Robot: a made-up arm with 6 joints. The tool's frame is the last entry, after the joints. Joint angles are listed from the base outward. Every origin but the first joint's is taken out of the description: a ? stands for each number. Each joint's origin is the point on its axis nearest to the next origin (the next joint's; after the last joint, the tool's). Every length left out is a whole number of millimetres.
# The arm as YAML. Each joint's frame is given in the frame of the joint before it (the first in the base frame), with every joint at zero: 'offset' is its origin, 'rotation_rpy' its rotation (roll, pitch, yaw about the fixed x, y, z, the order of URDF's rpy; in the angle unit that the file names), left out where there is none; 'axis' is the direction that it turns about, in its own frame. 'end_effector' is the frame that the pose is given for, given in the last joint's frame.
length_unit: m
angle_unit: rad
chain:
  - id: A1
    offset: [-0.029, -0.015, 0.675]
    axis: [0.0, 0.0, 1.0]
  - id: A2
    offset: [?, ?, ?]
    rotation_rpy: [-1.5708, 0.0, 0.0]
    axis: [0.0, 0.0, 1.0]
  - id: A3
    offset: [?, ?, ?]
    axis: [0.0, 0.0, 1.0]
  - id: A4
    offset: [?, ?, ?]
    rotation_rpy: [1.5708, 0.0, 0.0]
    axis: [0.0, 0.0, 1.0]
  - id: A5
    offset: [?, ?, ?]
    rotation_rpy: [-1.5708, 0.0, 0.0]
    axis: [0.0, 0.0, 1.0]
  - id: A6
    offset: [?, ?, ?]
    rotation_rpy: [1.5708, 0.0, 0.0]
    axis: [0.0, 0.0, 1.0]
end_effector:
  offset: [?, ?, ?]
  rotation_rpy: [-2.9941, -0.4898, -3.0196]
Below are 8 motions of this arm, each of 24 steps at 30 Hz.
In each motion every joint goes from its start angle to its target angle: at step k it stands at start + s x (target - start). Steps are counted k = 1, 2, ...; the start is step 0. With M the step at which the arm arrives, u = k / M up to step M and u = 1 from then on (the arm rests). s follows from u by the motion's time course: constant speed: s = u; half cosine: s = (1 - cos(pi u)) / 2; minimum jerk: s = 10 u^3 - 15 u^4 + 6 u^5.
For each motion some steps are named. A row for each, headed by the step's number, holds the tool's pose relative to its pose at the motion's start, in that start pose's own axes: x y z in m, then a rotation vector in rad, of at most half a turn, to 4 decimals.
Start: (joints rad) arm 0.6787 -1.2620 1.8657 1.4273 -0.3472 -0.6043
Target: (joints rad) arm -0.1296 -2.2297 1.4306 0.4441 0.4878 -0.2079
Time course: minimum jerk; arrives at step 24
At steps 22, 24:
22: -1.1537 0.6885 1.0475 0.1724 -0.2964 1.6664
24: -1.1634 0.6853 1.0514 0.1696 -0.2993 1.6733

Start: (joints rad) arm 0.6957 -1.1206 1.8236 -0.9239 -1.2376 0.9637
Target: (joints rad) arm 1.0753 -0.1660 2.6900 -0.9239 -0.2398 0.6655
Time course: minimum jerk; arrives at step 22
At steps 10, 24:
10: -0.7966 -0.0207 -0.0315 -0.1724 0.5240 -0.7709
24: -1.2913 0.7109 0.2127 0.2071 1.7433 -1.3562

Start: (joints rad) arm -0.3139 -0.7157 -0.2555 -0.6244 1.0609 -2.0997
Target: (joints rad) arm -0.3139 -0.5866 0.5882 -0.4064 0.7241 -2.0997
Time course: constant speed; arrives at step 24
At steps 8, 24:
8: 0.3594 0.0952 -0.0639 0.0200 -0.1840 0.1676
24: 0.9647 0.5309 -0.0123 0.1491 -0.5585 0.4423

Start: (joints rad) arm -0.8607 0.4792 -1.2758 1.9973 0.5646 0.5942
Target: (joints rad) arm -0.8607 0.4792 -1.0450 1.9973 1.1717 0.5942
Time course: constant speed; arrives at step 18
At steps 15, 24:
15: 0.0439 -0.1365 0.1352 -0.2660 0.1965 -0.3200
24: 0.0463 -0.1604 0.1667 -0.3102 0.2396 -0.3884

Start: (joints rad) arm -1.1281 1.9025 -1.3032 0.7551 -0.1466 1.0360
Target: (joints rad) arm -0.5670 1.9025 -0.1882 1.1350 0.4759 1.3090
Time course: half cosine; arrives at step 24
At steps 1, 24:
1: -0.0020 -0.0067 0.0009 -0.0046 -0.0008 -0.0074
24: -1.1903 -0.8471 0.6991 -1.1468 -0.2704 -1.6127

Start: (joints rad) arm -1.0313 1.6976 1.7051 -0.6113 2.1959 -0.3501
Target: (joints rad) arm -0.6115 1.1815 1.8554 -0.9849 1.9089 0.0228
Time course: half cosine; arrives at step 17
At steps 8, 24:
8: -0.2186 0.0845 -0.1122 -0.0126 -0.2770 -0.5043
24: -0.4278 0.2762 -0.2720 -0.0761 -0.6539 -1.0661

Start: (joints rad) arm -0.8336 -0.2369 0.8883 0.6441 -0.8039 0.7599
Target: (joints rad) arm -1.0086 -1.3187 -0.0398 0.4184 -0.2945 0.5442
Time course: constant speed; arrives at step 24
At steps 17, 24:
17: 0.0977 2.0359 0.4053 1.0489 0.0176 0.4602
24: -0.0320 2.5177 1.1945 1.4566 -0.0690 0.6904

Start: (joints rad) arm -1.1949 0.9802 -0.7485 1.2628 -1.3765 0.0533
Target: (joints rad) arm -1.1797 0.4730 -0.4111 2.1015 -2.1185 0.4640
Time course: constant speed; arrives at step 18
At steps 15, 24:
15: -0.0897 0.2758 -0.1735 -0.2580 -0.8768 -0.4437
24: -0.1055 0.3550 -0.1955 -0.3270 -1.0404 -0.4672

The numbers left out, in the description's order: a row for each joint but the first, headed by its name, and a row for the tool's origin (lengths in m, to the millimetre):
A2: 0.007 0.026 0.0
A3: 0.02 -0.953 0.0
A4: -0.019 -0.926 0.0
A5: -0.014 -0.006 0.0
A6: -0.006 -0.204 0.0
tool: 0.006 -0.025 0.0

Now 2 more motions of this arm.
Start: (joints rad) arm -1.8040 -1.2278 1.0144 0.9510 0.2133 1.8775
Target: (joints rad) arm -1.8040 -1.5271 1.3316 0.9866 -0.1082 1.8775
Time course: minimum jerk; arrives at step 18
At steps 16, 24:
16: -0.2123 0.0548 0.1827 0.2686 0.1301 0.0841
24: -0.2145 0.0554 0.1852 0.2718 0.1316 0.0851

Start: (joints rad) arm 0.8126 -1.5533 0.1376 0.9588 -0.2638 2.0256
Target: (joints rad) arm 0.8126 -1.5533 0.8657 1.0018 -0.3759 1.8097
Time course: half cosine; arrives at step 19
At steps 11, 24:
11: 0.3473 0.0758 0.3565 -0.0888 -0.3768 0.2574
24: 0.4674 0.1537 0.6273 -0.1691 -0.6055 0.4098

